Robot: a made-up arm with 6 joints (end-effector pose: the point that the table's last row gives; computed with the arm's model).
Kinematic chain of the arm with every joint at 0, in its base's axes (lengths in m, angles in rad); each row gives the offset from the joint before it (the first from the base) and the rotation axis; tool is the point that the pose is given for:
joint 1: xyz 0 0 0.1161 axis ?
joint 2: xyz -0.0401 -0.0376 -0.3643 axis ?
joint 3: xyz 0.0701 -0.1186 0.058 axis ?
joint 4: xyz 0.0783 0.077 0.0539 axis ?
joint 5: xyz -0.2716 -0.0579 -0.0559 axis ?
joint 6: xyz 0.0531 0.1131 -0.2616 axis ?
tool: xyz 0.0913 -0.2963 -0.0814
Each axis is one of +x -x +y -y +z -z.
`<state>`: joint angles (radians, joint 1 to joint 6).
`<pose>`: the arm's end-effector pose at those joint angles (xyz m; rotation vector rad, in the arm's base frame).
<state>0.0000 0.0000 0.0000 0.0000 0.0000 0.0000</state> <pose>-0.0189 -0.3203 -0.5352 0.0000 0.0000 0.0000</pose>
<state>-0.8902 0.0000 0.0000 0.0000 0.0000 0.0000</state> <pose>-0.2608 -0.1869 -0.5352 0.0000 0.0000 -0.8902</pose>
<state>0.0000 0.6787 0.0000 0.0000 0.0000 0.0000</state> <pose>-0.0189 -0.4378 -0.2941 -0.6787 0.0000 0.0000</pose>
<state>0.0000 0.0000 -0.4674 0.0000 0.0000 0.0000</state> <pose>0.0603 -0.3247 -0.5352 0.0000 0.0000 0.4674</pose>
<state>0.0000 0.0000 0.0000 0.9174 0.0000 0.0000</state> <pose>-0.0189 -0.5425 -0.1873 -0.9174 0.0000 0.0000</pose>
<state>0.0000 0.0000 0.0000 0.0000 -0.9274 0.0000</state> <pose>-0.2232 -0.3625 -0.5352 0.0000 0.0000 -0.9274</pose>
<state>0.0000 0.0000 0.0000 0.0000 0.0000 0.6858</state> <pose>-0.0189 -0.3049 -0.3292 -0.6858 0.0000 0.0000</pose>
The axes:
joint 1: +z
joint 2: -x
joint 3: -z
joint 4: -x
joint 5: +z
joint 6: -x

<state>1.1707 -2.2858 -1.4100 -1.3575 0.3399 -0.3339</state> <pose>-0.2749 -0.4181 -0.1960 -1.5669 -0.1821 -0.6403</pose>
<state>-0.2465 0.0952 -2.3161 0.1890 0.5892 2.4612</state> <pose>-0.1811 -0.5193 -0.2041 -0.7630 -2.8638 0.9601</pose>
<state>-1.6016 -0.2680 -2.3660 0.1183 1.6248 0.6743</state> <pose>-0.2494 0.0588 -0.4044 -0.7747 -0.8591 2.2836</pose>
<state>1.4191 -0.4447 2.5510 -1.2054 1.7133 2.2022</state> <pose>0.1533 0.4415 -0.1034 -1.7100 -0.8200 -0.6019</pose>
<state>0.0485 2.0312 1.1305 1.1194 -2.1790 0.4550</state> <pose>-0.3192 -0.0845 -0.4462 0.1524 1.9497 1.0345</pose>
